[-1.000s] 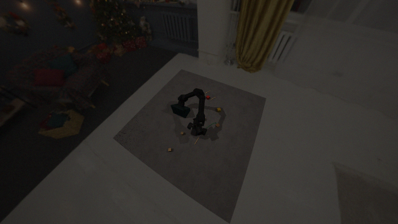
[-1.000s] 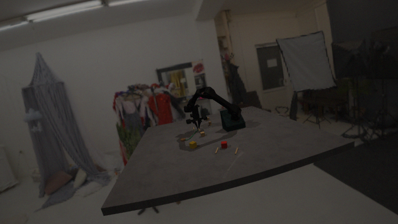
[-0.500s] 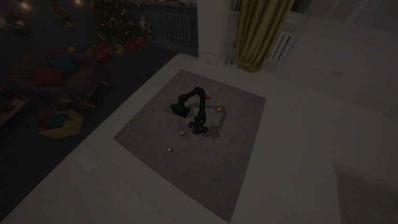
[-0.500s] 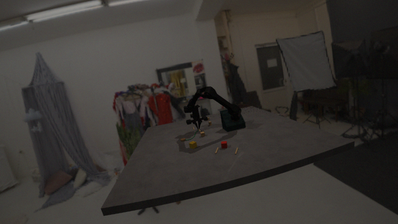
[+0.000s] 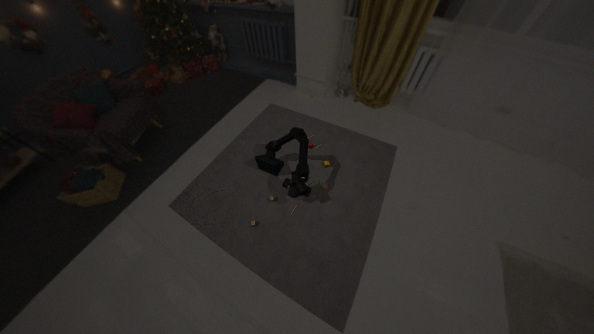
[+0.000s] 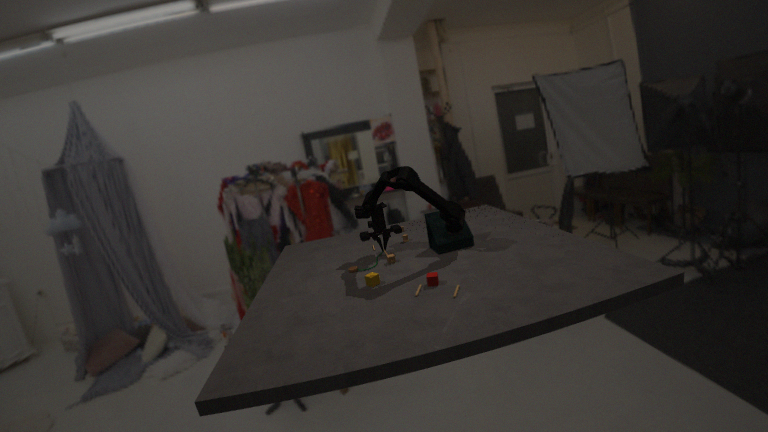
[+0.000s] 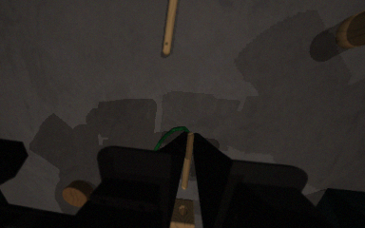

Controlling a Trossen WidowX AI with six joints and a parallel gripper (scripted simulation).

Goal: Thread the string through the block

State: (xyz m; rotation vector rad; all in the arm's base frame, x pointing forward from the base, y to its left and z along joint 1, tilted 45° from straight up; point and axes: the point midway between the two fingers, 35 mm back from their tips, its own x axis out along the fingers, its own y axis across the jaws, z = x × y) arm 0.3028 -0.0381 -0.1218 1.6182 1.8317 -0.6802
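Right now the wooden block is 2 cm behind my gripper tip and 13 cm to the left of it. From my gripper tip the other things lie so: round wooden button 15 cm ahead, 14 cm to the left, 1 cm below; yellow cube 8 cm ahead, 32 cm to the left; thin wooden stick 2 cm to the left.
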